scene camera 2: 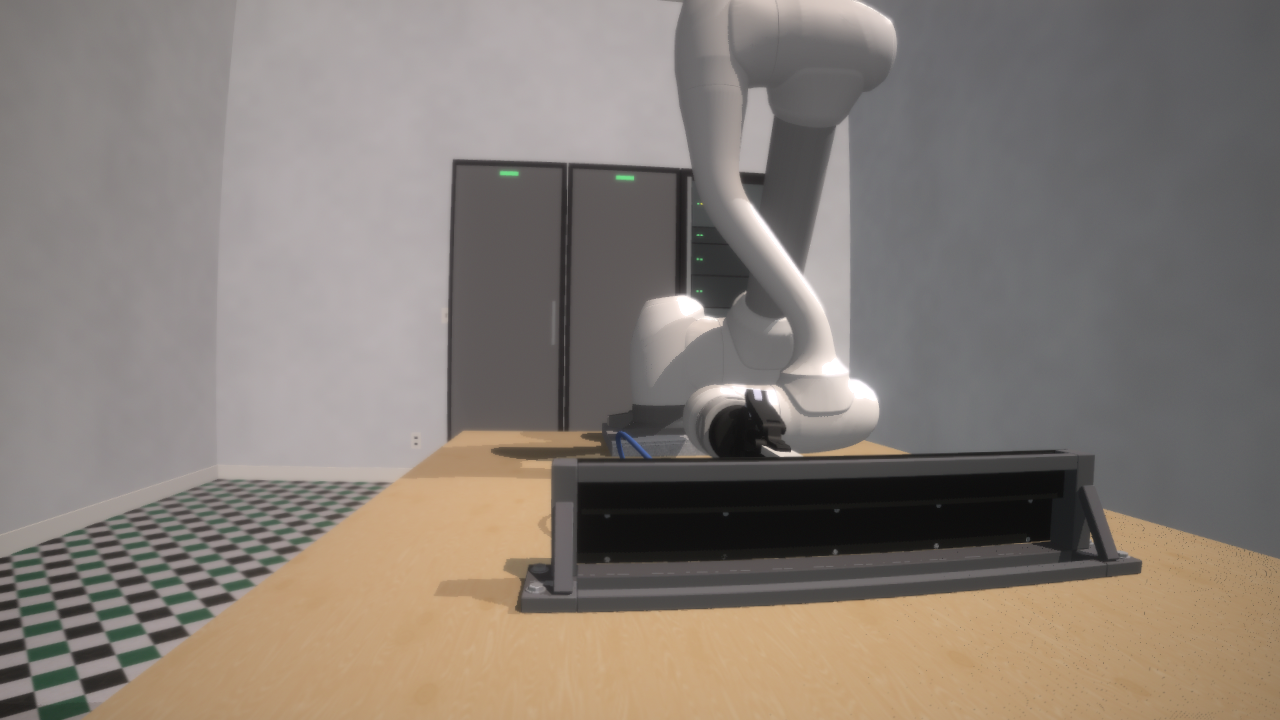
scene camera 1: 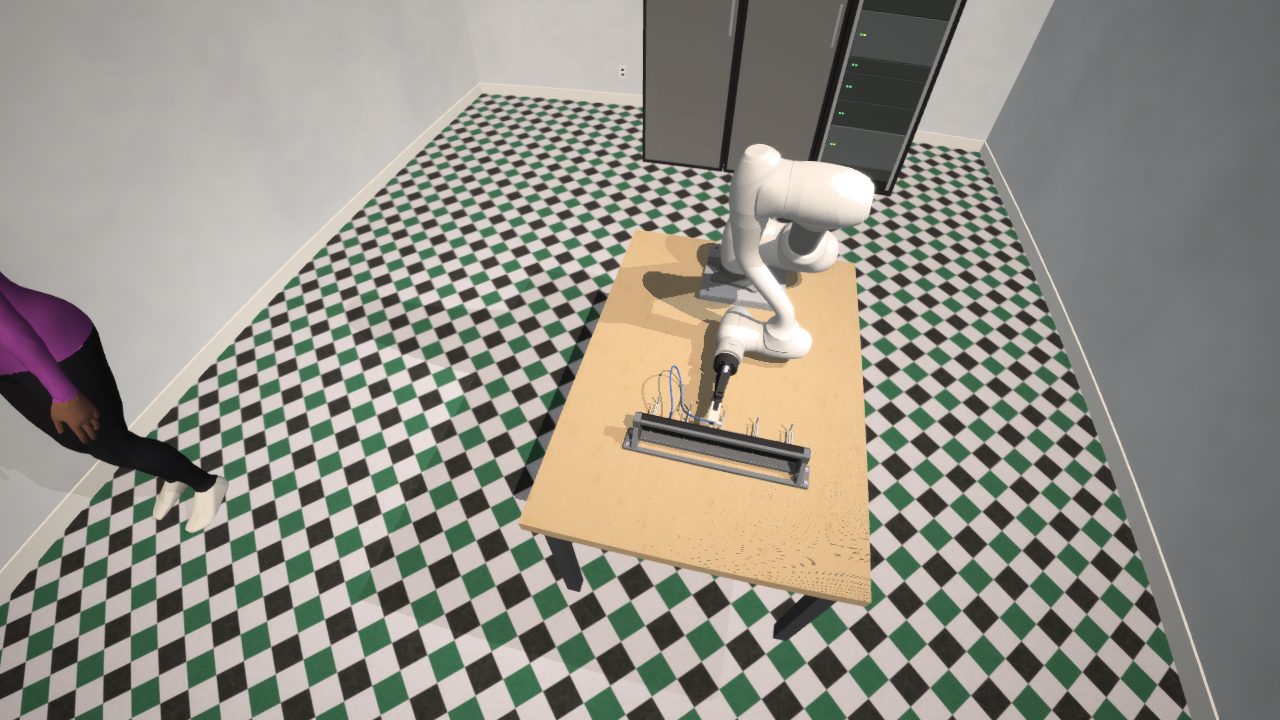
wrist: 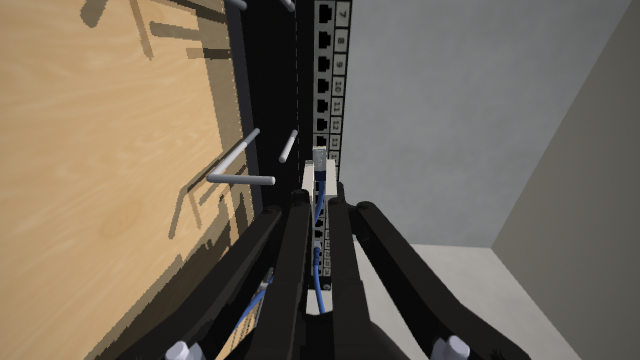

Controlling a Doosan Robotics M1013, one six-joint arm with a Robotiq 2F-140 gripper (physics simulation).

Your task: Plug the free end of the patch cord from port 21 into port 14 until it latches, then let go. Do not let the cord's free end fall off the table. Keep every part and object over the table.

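Frame: origin at the arm's base, x right, y ahead, z up, level; millimetres.
Where they show: gripper, fingertip midpoint: (scene camera 1: 711,423) (wrist: 321,173); arm's base, link origin: (scene camera 2: 669,429) (scene camera 1: 739,272).
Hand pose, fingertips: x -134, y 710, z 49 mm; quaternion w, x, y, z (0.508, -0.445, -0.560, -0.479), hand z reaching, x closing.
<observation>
Each offset is from my fingertips to the centre of the thing. "*": to the spot under its first point. Level surfaces: height alone.
My gripper (scene camera 1: 716,413) (scene camera 2: 778,450) (wrist: 321,173) is shut on the free end's plug, at the rear face of the patch panel {dx -31, dy +6, dz -31 mm} (scene camera 1: 760,446) (scene camera 2: 671,467) (wrist: 275,80). The clear plug {dx -15, dy -11, dz -1 mm} (wrist: 319,157) sticks out past the pale fingertips, its tip over the port row near the labels 13 and 14. Port 14 itself is hidden behind the plug and fingertips. Whether the plug's tip touches the panel cannot be told. The blue cord {* dx +155, dy -74, dz +19 mm} (scene camera 1: 673,380) (scene camera 2: 633,445) (wrist: 317,287) arches up beside the gripper; its other end sits in a port farther down the row, whose label is unreadable.
Metal cable guide hooks (scene camera 1: 789,434) (wrist: 240,152) stand out from the panel close beside the fingers. The panel's frame stands on the wooden table {dz -81 mm} (scene camera 1: 590,474) (scene camera 2: 402,635) (wrist: 100,150). Part of the cord passes a guide at the lower left in the wrist view.
</observation>
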